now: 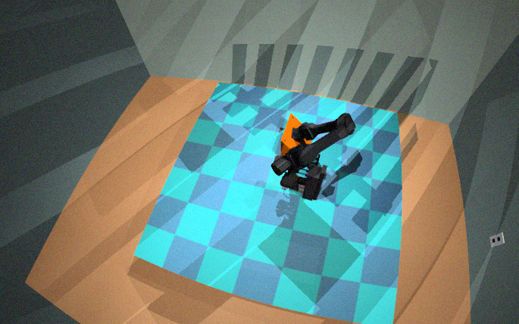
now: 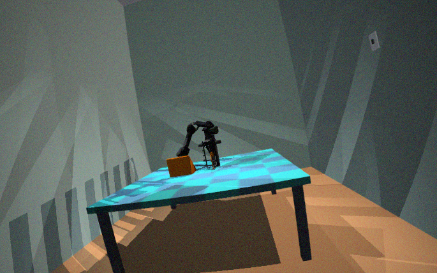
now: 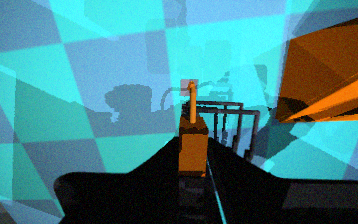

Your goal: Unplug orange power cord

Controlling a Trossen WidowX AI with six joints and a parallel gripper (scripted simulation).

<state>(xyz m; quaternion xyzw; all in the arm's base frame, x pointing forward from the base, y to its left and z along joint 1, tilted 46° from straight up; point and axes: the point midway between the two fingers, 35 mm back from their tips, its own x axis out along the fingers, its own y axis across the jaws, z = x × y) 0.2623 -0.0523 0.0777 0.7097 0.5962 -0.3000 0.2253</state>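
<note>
Right now the orange plug is 3 cm to the left of my gripper tip.
</note>
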